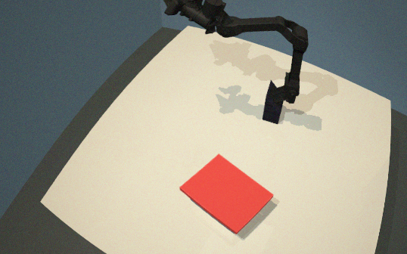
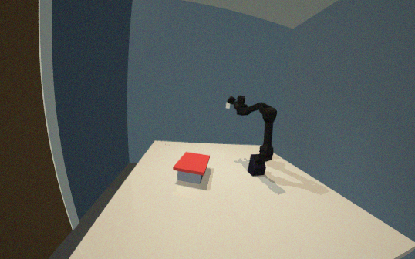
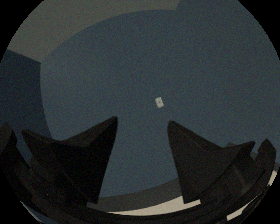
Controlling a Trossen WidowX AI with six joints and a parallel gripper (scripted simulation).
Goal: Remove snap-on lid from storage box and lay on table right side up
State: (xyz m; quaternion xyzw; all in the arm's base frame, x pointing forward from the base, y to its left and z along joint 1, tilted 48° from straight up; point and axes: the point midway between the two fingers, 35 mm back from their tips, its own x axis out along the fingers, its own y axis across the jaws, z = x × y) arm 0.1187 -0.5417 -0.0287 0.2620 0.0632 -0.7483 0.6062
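Now: the red lid 420 mm to the left of my gripper tip, 410 mm below it and 390 mm ahead of it. Also, from my gripper tip: storage box (450 mm below, 420 mm to the left, 390 mm ahead).
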